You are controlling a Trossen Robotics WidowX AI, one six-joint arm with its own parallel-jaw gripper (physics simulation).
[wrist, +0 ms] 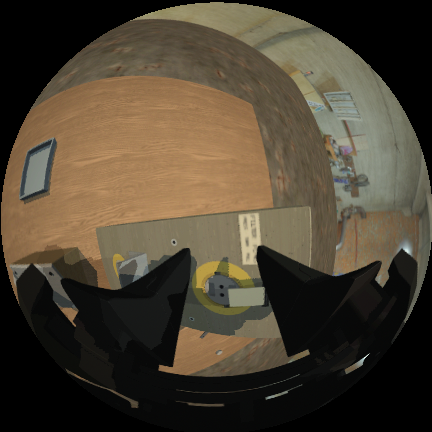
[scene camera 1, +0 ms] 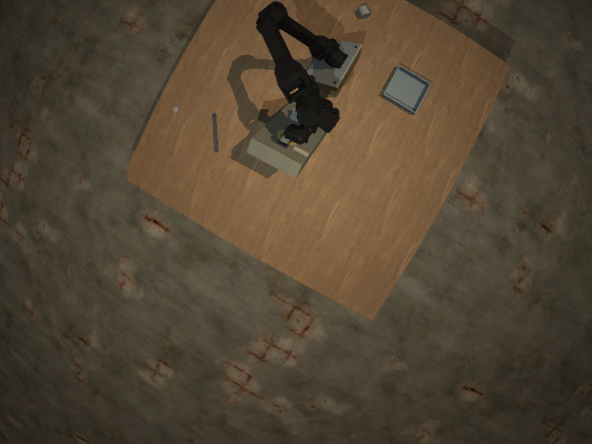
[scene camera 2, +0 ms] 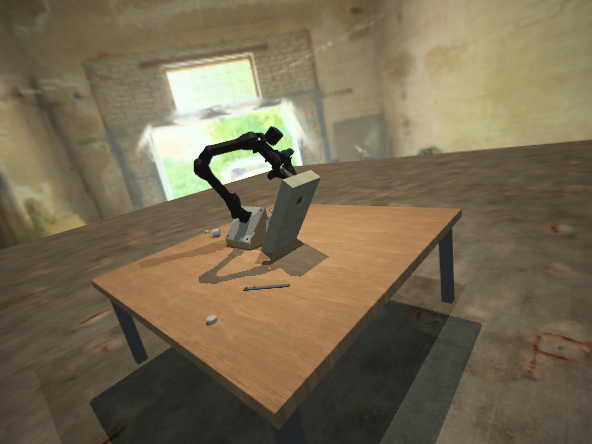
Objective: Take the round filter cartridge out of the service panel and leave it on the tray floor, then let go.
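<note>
The service panel [scene camera 1: 275,156] [scene camera 2: 292,215] [wrist: 200,235] is a pale grey-green slab leaning on the table. In the wrist view a yellow ring [wrist: 220,266] on its face surrounds a round grey part [wrist: 216,287], apparently the filter cartridge, sitting in the panel. A pale rectangular block [wrist: 246,296] overlaps its right side. My gripper [scene camera 1: 288,138] [scene camera 2: 286,174] [wrist: 223,253] is partly open and empty, close over the panel face, its fingers on either side of the ring in the wrist view. Contact is not visible. The tray [scene camera 1: 424,98] [wrist: 51,165] lies apart on the table, its floor bare.
A grey plate [wrist: 134,267] stands beside another yellow mark on the panel. The arm's wedge-shaped base [scene camera 2: 255,225] is close to the panel. A thin dark rod [scene camera 1: 215,132] [scene camera 2: 266,287], a white disc [scene camera 1: 176,109] [scene camera 2: 211,319] and a small grey cylinder [scene camera 1: 363,11] [scene camera 2: 215,233] lie on the table.
</note>
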